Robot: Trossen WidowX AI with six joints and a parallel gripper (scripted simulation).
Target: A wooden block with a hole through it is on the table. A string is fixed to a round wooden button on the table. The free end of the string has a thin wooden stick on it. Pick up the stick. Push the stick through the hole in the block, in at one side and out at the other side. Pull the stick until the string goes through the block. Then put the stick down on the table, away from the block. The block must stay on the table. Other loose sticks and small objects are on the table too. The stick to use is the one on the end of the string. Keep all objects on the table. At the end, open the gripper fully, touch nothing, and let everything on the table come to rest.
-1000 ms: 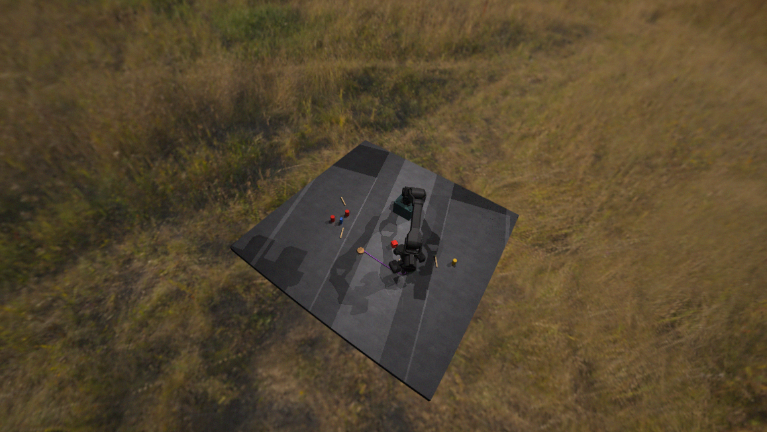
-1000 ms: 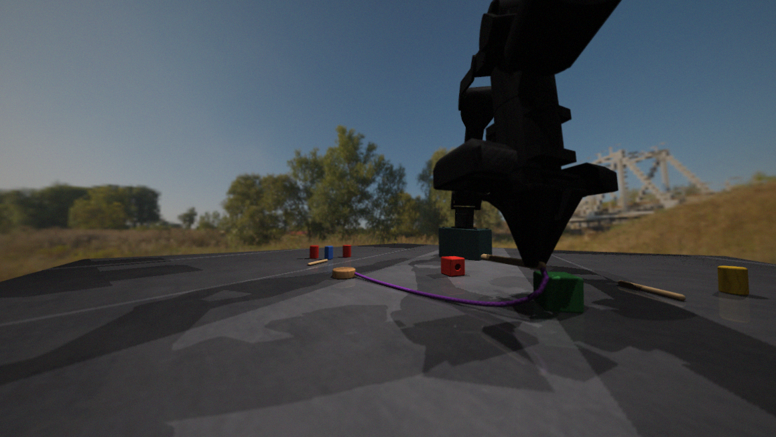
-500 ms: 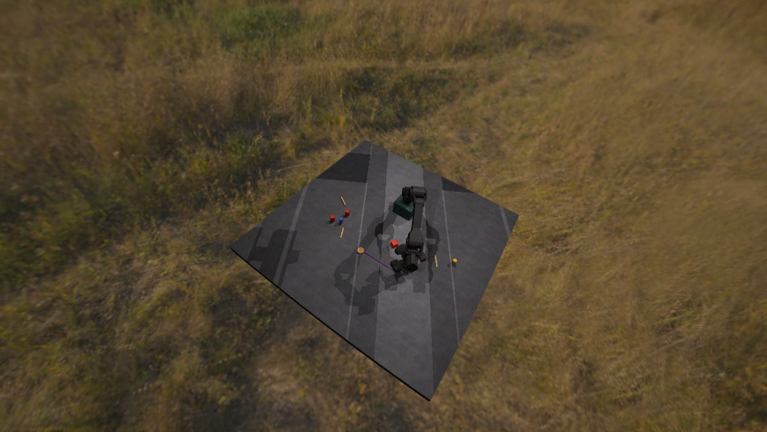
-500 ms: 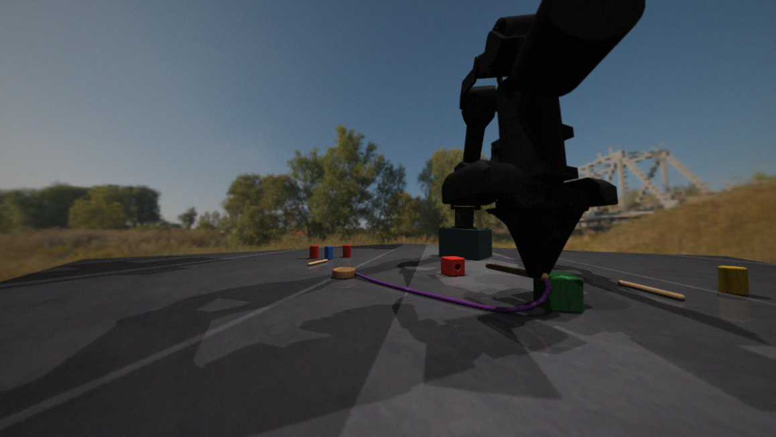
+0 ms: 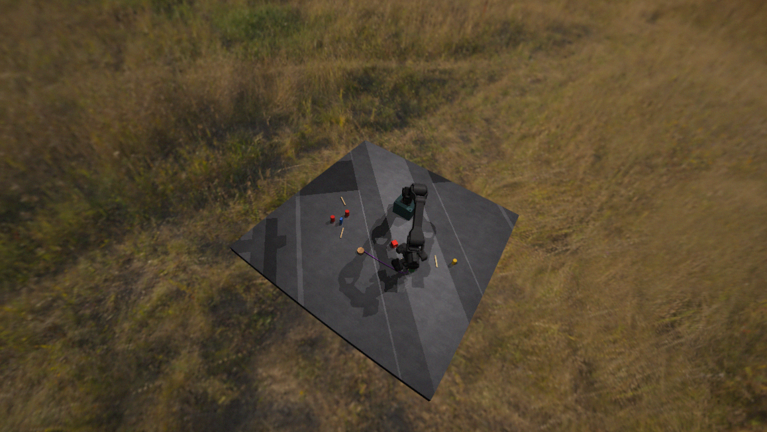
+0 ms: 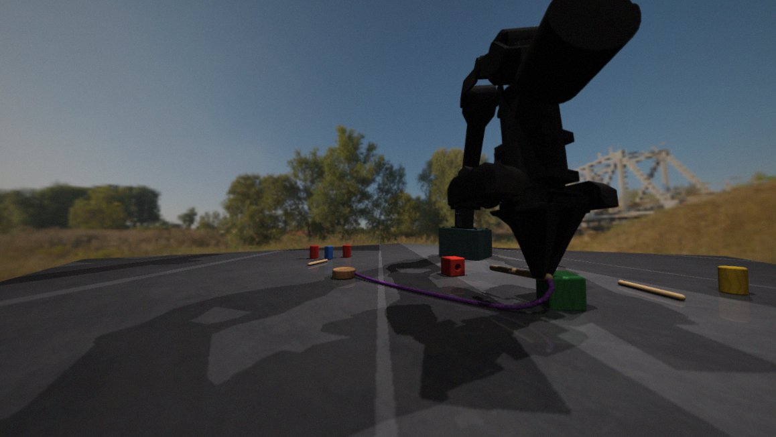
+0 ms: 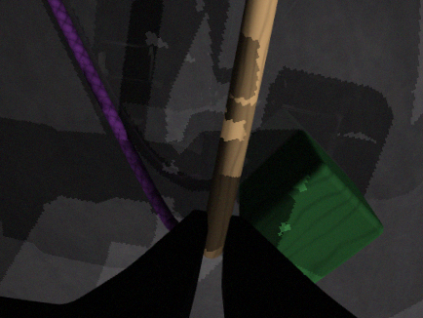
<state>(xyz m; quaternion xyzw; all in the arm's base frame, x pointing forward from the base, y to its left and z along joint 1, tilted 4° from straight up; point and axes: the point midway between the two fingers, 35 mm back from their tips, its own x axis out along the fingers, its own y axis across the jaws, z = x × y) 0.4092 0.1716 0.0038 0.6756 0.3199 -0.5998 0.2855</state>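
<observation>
The red block is 130 mm behind my gripper tip, 130 mm to the right of it and 20 mm below it. Round my gripper tip: thin wooden stick 10 mm behind, 10 mm to the right; then loose stick 150 mm behind, 120 mm to the left, 30 mm below; then green block 30 mm behind, 20 mm to the left, 20 mm below.
</observation>
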